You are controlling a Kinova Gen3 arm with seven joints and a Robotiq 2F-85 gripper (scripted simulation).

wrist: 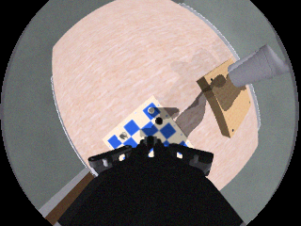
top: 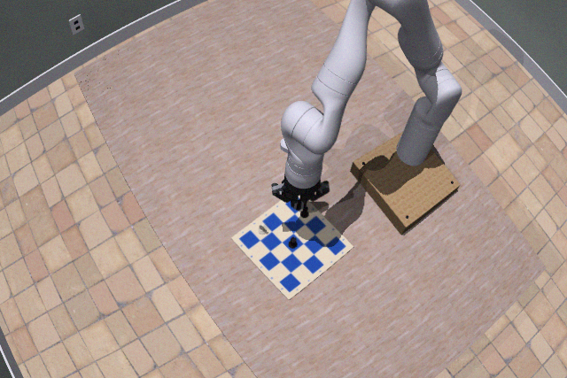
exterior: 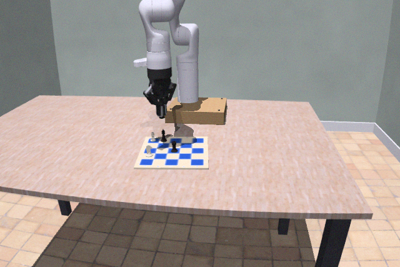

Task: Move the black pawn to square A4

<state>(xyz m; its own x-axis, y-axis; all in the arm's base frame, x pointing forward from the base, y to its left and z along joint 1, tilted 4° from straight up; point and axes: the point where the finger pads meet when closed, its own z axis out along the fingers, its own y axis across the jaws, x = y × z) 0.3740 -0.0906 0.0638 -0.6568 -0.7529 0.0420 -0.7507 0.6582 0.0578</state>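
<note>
Right now my hand is 11 cm above the white pawn, 4 cm to the left of it and 4 cm past it. Round my hand: white knight 11 cm below, 7 cm ahead, 4 cm to the right; chessboard 13 cm below, 4 cm to the left, 4 cm ahead; black pawn 1 cm below.
</note>
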